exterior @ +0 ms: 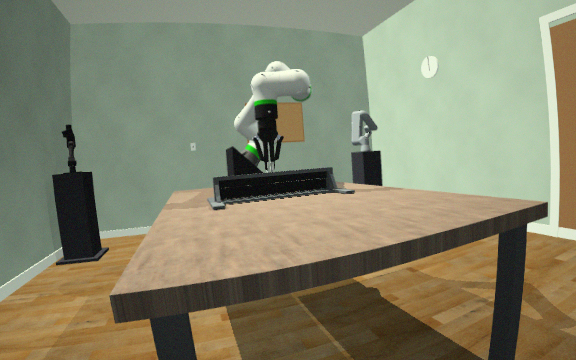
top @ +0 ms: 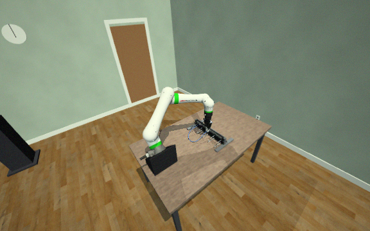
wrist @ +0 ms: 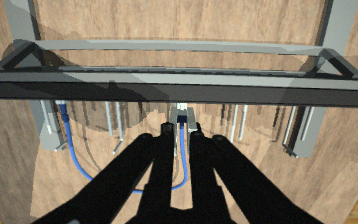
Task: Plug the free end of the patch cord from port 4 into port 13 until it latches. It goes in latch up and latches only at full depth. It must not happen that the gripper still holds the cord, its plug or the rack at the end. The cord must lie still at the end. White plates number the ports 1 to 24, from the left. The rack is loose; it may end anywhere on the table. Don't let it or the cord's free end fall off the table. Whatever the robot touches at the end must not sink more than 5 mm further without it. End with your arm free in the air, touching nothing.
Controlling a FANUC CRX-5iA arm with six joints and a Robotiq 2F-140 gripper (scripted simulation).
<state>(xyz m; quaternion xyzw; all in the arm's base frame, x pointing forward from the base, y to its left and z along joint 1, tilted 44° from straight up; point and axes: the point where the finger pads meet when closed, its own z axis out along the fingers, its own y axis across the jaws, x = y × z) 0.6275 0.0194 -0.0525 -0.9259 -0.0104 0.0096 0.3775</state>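
Now: hand 1 cm short of the free end of patch cord and 3 cm above it.
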